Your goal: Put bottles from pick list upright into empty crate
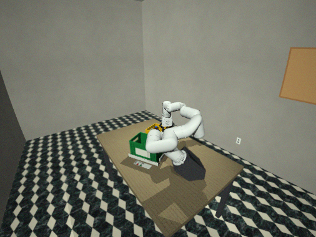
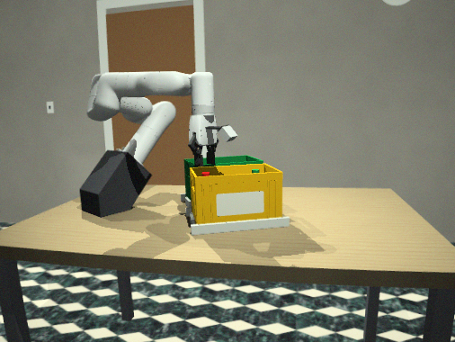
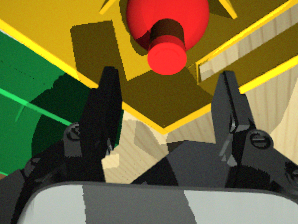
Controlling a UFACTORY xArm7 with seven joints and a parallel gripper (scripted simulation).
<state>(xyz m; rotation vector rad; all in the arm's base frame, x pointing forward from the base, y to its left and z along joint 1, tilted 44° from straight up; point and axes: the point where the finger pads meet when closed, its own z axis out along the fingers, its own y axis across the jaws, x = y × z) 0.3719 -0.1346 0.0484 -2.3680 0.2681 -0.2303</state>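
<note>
The red bottle is 12 cm below my hand. The rest, counted from my hand: green-capped bottle (12 cm below, 7 cm to the right, 5 cm ahead); then yellow crate (12 cm below, 10 cm ahead, 2 cm to the left); then white-topped bottle (12 cm below, 12 cm ahead, 1 cm to the right).
</note>
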